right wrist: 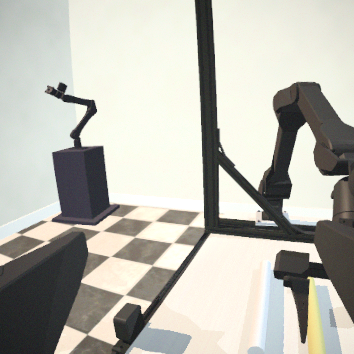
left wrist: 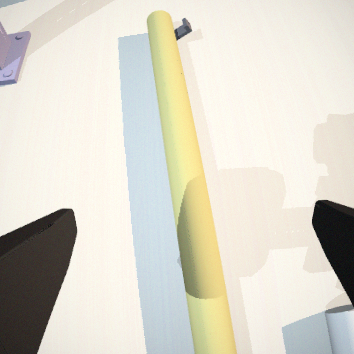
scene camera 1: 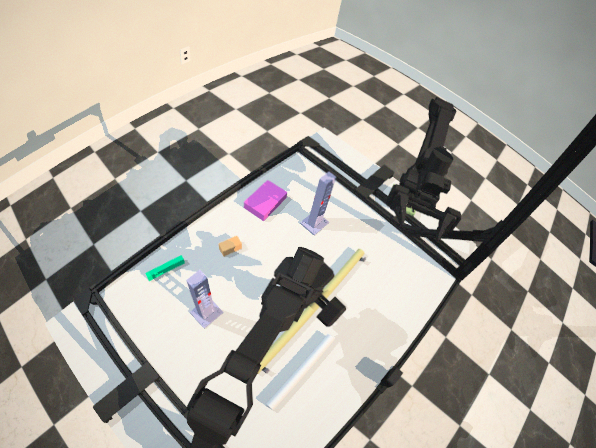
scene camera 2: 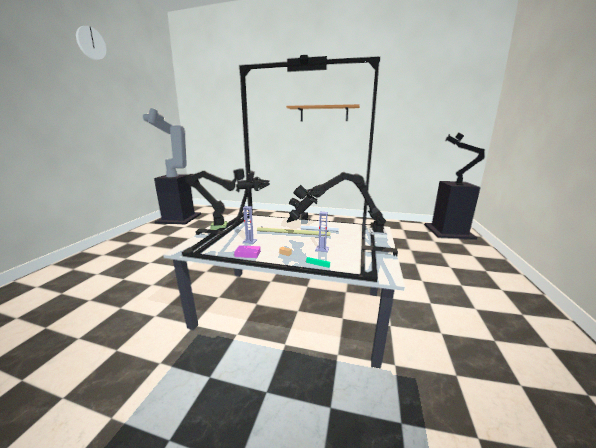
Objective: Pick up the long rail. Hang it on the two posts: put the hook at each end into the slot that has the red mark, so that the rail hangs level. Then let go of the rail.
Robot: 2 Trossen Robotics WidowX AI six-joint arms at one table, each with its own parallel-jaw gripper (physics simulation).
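Pixels of known places: left gripper, fingertip midpoint: (right wrist: 342,349) (left wrist: 197,217) (scene camera 2: 289,219); right gripper, fingertip midpoint: (right wrist: 201,238) (scene camera 1: 420,233) (scene camera 2: 269,182); left arm's base, origin of the base link: (right wrist: 272,216) (scene camera 2: 378,230); right arm's base, origin of the base link: (scene camera 2: 218,223).
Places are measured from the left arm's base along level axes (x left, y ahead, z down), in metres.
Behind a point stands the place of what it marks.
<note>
The long yellow rail (scene camera 1: 346,270) @(x 0.040, y 0.688, z 0.002 m) (scene camera 2: 295,231) @(x 0.062, y 0.523, z 0.009 m) (left wrist: 177,120) @(x 0.047, y 0.648, z 0.002 m) (right wrist: 315,325) @(x 0.055, y 0.448, z 0.002 m) lies on the table. A small dark hook shows at each end in scene camera 1. Two lilac posts with red marks stand upright: one post (scene camera 1: 319,205) @(x 0.203, y 0.758, z -0.090 m) (scene camera 2: 249,227) @(x 0.200, y 0.778, z -0.057 m) near the right arm, the other post (scene camera 1: 201,299) @(x 0.251, y 0.332, z -0.112 m) (scene camera 2: 323,235) near the left arm. My left gripper (scene camera 2: 291,219) @(x 0.059, y 0.563, z -0.067 m) (left wrist: 197,217) @(x 0.059, y 0.563, z -0.067 m) is open and empty above the rail, which runs between its fingers in the left wrist view. In scene camera 1 its fingers are hidden. My right gripper (scene camera 1: 422,227) @(x -0.069, y 0.711, z -0.275 m) (scene camera 2: 267,183) @(x -0.069, y 0.711, z -0.275 m) (right wrist: 201,238) @(x -0.069, y 0.711, z -0.275 m) is open and empty, raised near the table's edge.
A pale blue-white bar (scene camera 1: 299,372) @(x -0.028, y 0.367, z 0.003 m) (left wrist: 343,327) @(x -0.028, y 0.489, z 0.006 m) (right wrist: 260,310) @(x -0.032, y 0.419, z 0.003 m) lies beside the rail. A magenta block (scene camera 1: 265,200) @(x 0.367, y 0.726, z -0.002 m) (scene camera 2: 247,251) @(x 0.403, y 0.729, z -0.002 m), an orange block (scene camera 1: 230,246) @(x 0.338, y 0.532, z -0.002 m) (scene camera 2: 285,251) @(x 0.363, y 0.535, z 0.005 m) and a green bar (scene camera 1: 165,268) @(x 0.432, y 0.357, z 0.005 m) (scene camera 2: 318,262) @(x 0.448, y 0.357, z 0.012 m) lie beyond the posts in scene camera 1. A black frame (scene camera 1: 200,217) @(x 0.493, y 0.556, z 0.022 m) borders the table.
</note>
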